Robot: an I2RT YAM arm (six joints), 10 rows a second.
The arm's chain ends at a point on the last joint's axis. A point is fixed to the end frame.
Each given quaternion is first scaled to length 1.
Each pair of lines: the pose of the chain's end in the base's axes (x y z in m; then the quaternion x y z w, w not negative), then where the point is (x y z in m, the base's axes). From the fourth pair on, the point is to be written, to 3 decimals.
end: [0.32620 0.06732 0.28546 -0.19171 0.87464 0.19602 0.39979]
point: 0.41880 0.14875 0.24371
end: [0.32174 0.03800 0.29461 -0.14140 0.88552 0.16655 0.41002]
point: 0.42341 0.10728 0.25205
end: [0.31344 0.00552 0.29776 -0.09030 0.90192 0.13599 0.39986]
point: 0.42065 0.06164 0.24974
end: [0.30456 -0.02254 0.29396 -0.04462 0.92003 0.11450 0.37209]
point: 0.413 0.023 0.237
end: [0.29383 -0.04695 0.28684 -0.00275 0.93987 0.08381 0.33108]
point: 0.400 -0.014 0.219
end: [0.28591 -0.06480 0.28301 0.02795 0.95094 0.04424 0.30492]
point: 0.389 -0.044 0.207
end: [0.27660 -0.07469 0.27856 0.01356 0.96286 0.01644 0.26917]
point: 0.374 -0.057 0.194
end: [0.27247 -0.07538 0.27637 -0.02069 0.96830 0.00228 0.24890]
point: 0.365 -0.056 0.187
